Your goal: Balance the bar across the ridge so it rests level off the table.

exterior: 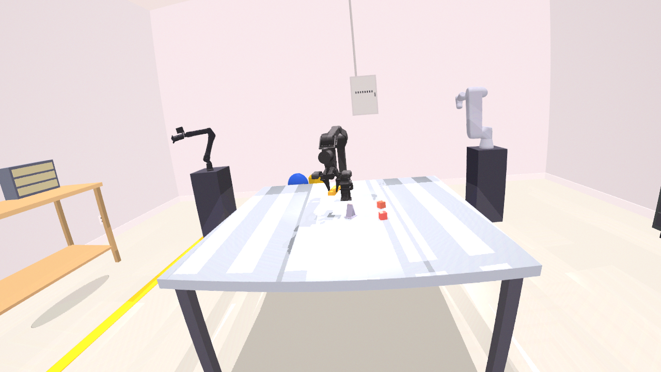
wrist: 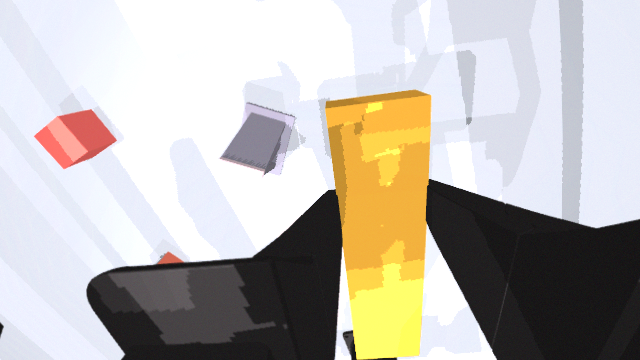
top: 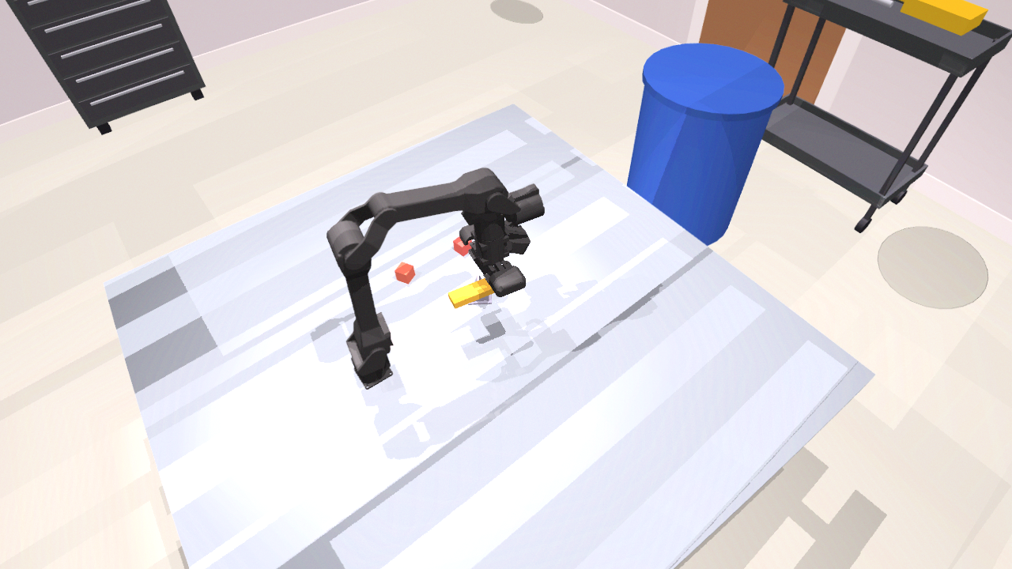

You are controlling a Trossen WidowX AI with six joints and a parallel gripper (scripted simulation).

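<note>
Right now the yellow bar is 3 cm behind my gripper tip. The rest, counted from my gripper tip: red cube 10 cm behind, 24 cm to the left, 11 cm below.
</note>
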